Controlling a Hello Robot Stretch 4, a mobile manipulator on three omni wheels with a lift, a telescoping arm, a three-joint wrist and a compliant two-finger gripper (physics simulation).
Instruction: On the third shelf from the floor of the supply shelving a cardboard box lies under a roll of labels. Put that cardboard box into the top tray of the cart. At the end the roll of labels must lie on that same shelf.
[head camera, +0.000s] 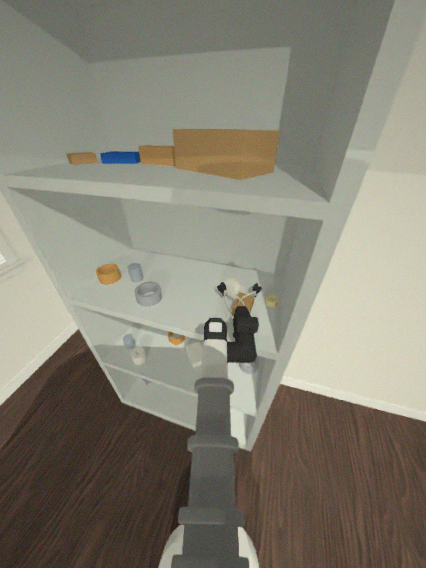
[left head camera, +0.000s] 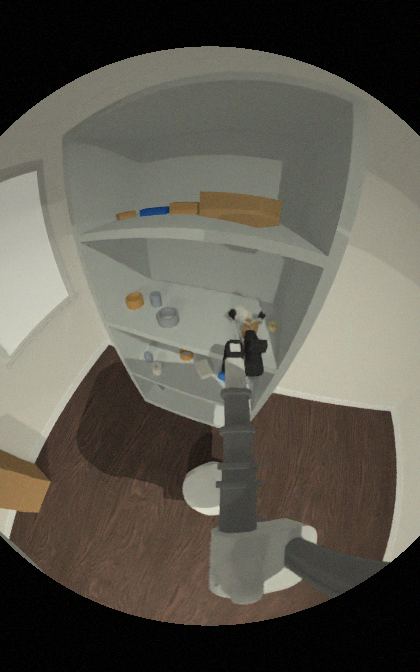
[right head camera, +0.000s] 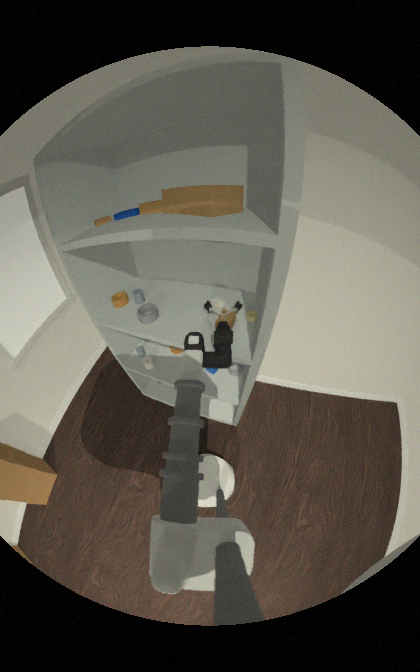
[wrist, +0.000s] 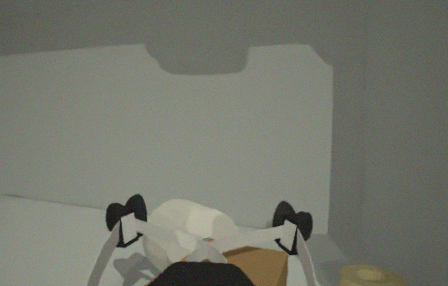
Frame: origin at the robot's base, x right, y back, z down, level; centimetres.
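Where they show: gripper, fingertip midpoint: (head camera: 238, 284) (wrist: 210, 215).
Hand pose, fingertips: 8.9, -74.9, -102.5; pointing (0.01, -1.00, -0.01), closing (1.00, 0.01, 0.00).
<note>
Things, the pixels of their top centre, and the offset from my fingertips, as dx, dy, dz. Level surfaces: height alone.
- third shelf, surface height: dz +6.2
- brown cardboard box, top centre: (wrist: 227, 267) (head camera: 243, 301) +1.2, +8.6, +1.2
- yellow ring, top centre: (wrist: 373, 276) (head camera: 272, 298) +13.3, +3.5, +3.7
- orange ring, top centre: (head camera: 107, 269) -57.7, -10.4, +1.2
- blue-grey cylinder, top centre: (head camera: 134, 266) -45.1, -10.4, -0.8
- grey ring, top centre: (head camera: 147, 289) -35.9, +2.5, +1.4
- large brown box, top centre: (head camera: 224, 129) -7.8, -4.8, -49.5
My gripper (head camera: 239, 288) (left head camera: 246, 315) (right head camera: 223, 305) (wrist: 210, 215) is open over the right part of the third shelf (head camera: 190, 285), its fingers wide apart and holding nothing. The white roll of labels (head camera: 232, 285) (left head camera: 242, 313) (right head camera: 218, 303) (wrist: 172, 215) lies tipped on its side, behind and to the left of the box, between and beyond the fingers. The brown cardboard box (head camera: 244, 302) (left head camera: 250, 327) (right head camera: 228, 318) (wrist: 262, 265) is nearer the wrist and partly hidden by the gripper. Whether roll and box touch is unclear. The cart cannot be made out.
A yellow ring (head camera: 272, 300) (wrist: 372, 275) stands close right of the box, near the side wall. An orange ring (head camera: 108, 274), a blue-grey cylinder (head camera: 135, 272) and a grey ring (head camera: 148, 294) stand at the left. The shelf above holds a large brown box (head camera: 225, 152).
</note>
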